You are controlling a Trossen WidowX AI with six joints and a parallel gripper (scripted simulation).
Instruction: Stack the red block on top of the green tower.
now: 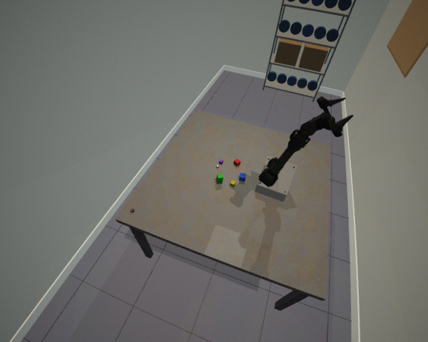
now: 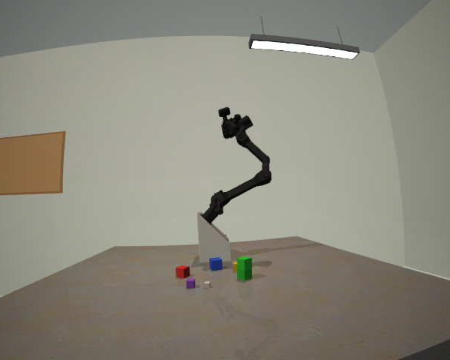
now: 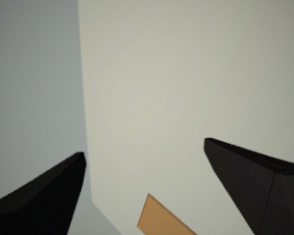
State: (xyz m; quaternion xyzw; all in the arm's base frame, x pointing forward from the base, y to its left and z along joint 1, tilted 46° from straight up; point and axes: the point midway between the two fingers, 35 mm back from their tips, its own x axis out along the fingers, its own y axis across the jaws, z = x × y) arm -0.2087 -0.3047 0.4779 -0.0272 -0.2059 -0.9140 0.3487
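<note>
Right now the red block is 76 cm below my gripper tip, 46 cm ahead of it and 23 cm to the right of it. The rest, counted from my gripper tip: yellow block 77 cm below, 43 cm ahead, 2 cm to the right; then purple block 77 cm below, 58 cm ahead, 19 cm to the right; then blue block 76 cm below, 38 cm ahead, 10 cm to the right.
</note>
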